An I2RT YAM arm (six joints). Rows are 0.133 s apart.
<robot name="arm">
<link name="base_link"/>
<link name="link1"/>
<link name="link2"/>
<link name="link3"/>
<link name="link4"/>
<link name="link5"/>
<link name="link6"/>
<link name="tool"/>
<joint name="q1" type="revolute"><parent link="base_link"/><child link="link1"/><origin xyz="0.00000 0.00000 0.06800" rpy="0.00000 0.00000 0.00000"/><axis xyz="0 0 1"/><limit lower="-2.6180" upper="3.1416"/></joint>
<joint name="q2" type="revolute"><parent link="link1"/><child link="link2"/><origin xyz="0.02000 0.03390 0.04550" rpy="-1.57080 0.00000 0.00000"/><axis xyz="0 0 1"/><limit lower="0.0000" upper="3.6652"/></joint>
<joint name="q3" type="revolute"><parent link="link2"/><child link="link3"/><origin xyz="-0.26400 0.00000 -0.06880" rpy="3.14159 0.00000 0.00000"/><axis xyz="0 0 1"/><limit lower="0.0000" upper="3.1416"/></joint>
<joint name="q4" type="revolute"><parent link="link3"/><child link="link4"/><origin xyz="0.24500 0.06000 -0.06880" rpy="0.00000 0.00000 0.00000"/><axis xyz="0 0 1"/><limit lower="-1.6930" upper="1.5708"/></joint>
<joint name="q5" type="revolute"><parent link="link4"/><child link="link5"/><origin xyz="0.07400 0.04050 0.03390" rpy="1.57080 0.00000 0.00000"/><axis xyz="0 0 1"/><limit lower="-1.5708" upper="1.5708"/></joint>
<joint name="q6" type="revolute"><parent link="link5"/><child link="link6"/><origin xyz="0.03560 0.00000 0.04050" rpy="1.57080 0.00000 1.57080"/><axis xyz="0 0 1"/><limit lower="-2.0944" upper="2.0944"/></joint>
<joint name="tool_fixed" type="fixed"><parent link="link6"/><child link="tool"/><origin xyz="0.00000 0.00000 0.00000" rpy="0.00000 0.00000 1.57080"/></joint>
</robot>
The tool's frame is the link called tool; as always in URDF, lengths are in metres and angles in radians.
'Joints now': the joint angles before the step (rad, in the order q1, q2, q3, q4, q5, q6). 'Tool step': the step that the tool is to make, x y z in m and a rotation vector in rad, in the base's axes. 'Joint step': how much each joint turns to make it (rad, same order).
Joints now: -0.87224 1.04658 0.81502 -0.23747 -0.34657 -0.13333
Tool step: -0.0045 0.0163 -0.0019 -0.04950 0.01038 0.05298
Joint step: 0.03169 -0.06885 -0.04360 -0.01113 -0.00111 -0.04843
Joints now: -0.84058 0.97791 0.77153 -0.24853 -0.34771 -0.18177
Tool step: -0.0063 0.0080 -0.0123 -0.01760 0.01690 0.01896
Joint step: 0.00240 -0.04538 -0.06344 0.00924 -0.00405 -0.03103
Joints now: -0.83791 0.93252 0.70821 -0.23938 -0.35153 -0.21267
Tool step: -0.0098 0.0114 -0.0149 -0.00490 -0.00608 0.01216
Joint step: -0.00023 -0.07389 -0.08720 0.01938 -0.01165 -0.00469
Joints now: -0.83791 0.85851 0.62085 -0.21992 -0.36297 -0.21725
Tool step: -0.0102 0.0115 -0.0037 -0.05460 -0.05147 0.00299
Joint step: -0.00001 -0.09687 -0.07090 0.04919 -0.00344 0.00038
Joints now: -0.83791 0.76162 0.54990 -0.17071 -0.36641 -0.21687
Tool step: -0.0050 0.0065 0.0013 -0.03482 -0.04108 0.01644
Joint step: 0.00027 -0.05480 -0.02879 0.02782 -0.01767 0.00124
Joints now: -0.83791 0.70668 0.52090 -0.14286 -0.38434 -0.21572
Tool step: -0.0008 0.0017 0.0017 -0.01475 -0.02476 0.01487
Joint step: -0.00007 -0.01440 -0.00808 0.02266 -0.01684 0.00379
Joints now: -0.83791 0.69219 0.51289 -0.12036 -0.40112 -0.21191
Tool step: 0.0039 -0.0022 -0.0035 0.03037 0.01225 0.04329
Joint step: -0.00015 0.03257 0.00483 -0.00431 -0.04477 -0.00310
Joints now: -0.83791 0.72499 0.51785 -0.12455 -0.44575 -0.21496
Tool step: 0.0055 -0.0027 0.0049 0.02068 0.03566 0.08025
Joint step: 0.00036 0.05027 0.05314 -0.06306 -0.07025 -0.04524
